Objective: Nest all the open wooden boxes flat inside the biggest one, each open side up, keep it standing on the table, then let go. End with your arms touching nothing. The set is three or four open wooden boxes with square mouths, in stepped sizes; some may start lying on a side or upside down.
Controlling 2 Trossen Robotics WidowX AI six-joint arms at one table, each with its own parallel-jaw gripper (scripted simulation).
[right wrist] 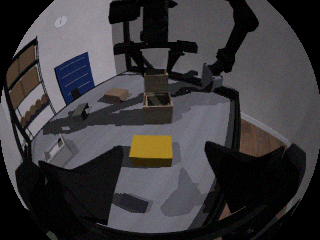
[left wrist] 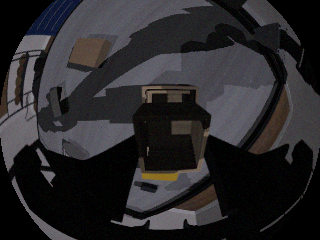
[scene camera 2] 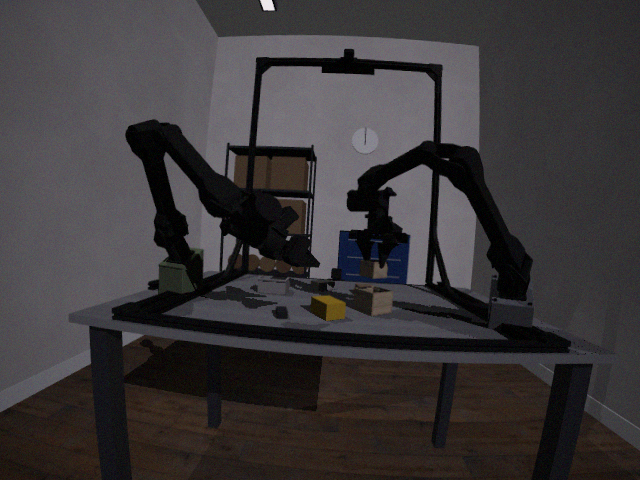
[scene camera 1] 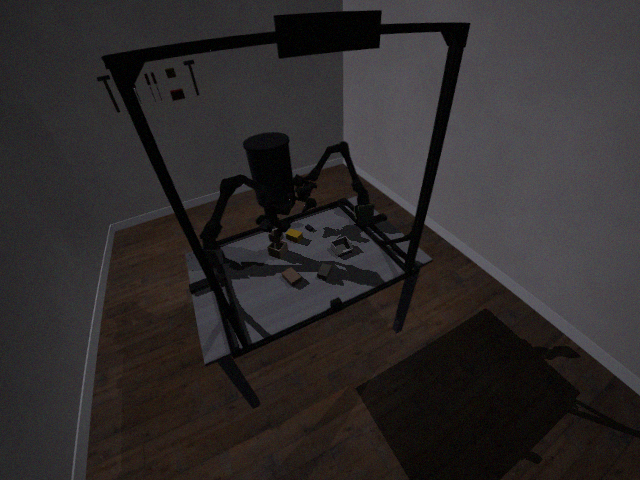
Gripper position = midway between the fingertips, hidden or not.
Observation:
In view: my left gripper (scene camera 2: 374,266), my right gripper (scene camera 2: 309,263), a yellow block (right wrist: 146,151) and a wooden box (scene camera 2: 372,304).
My left gripper also shows in the right wrist view (right wrist: 155,77) and in the left wrist view (left wrist: 171,138). My right gripper also shows in the right wrist view (right wrist: 164,148).

